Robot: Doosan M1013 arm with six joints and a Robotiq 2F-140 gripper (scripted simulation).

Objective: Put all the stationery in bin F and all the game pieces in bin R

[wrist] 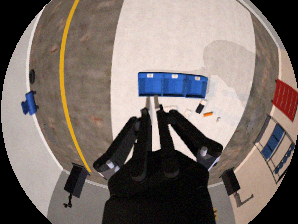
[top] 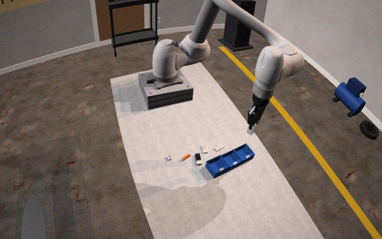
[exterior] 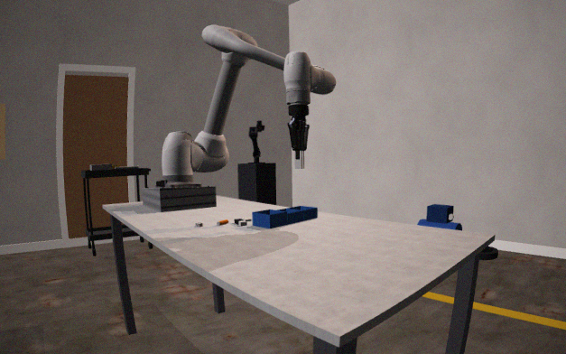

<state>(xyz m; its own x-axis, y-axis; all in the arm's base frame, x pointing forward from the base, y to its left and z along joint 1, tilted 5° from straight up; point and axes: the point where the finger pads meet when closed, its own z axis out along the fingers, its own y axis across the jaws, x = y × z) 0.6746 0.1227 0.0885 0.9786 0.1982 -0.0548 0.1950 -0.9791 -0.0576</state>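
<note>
Now: the black piece 22 cm to the right of my hand, 21 cm below it and 9 cm behind it. Round my hand: orange cylinder: 26 cm to the right, 21 cm below, 13 cm behind; grey-white piece: 34 cm to the right, 21 cm below, 17 cm behind; white domino tile: 21 cm below, 11 cm behind, 8 cm to the right.
</note>
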